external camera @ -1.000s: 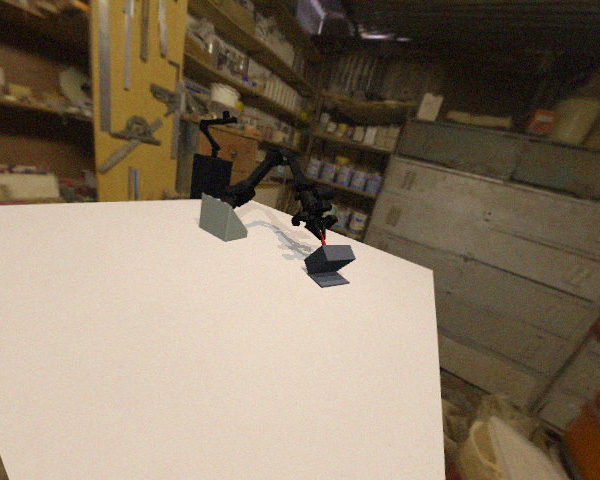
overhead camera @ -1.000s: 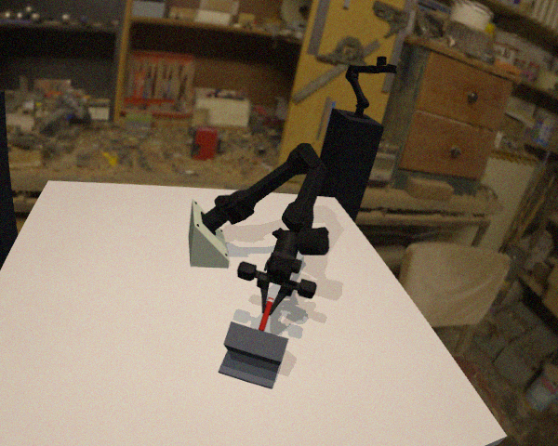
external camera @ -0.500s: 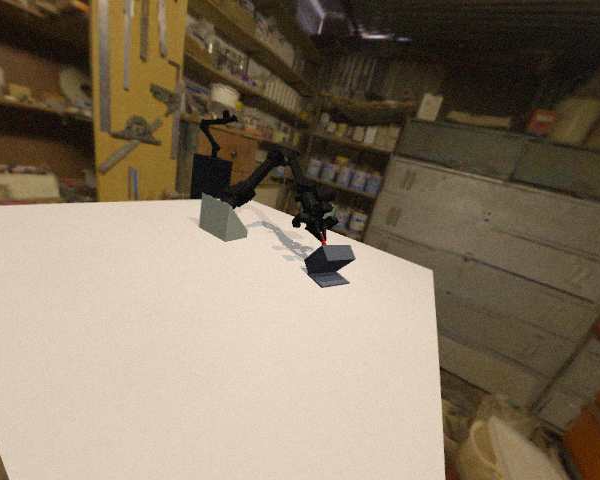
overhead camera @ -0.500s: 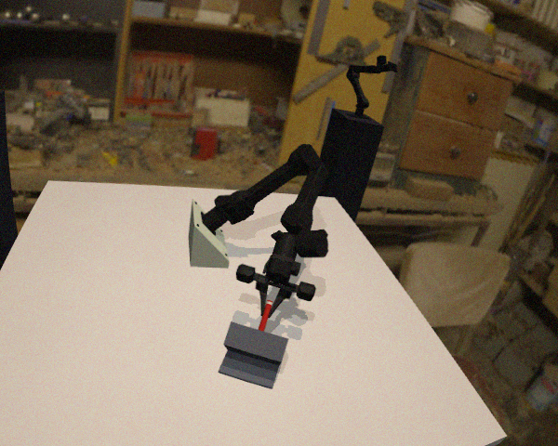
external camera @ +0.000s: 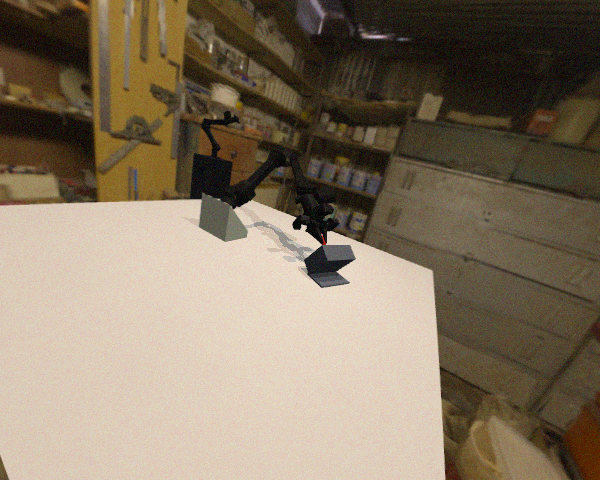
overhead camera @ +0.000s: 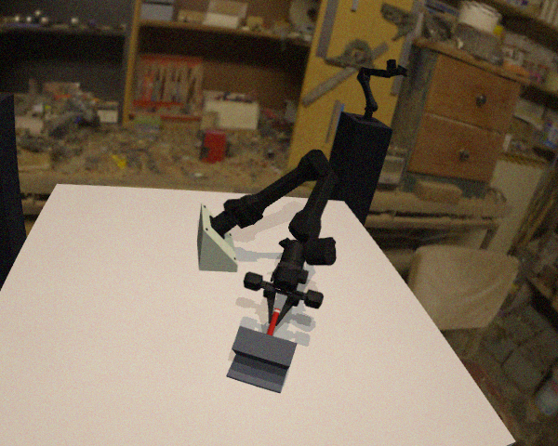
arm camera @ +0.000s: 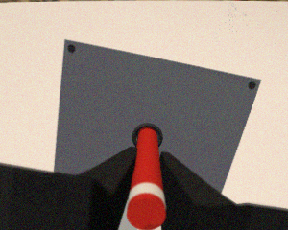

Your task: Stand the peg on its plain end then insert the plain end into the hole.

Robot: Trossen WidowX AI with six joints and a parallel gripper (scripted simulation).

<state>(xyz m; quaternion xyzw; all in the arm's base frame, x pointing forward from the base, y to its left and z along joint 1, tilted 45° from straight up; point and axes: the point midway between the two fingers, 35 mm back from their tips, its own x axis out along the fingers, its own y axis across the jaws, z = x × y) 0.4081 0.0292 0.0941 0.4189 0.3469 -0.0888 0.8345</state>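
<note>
My gripper tip is now 40 mm short of the sloped panel, 20 mm to the left of it and 40 mm above it. Also, from my gripper tip: red peg: 10 mm behind, 10 mm to the left, 10 mm above.
</note>
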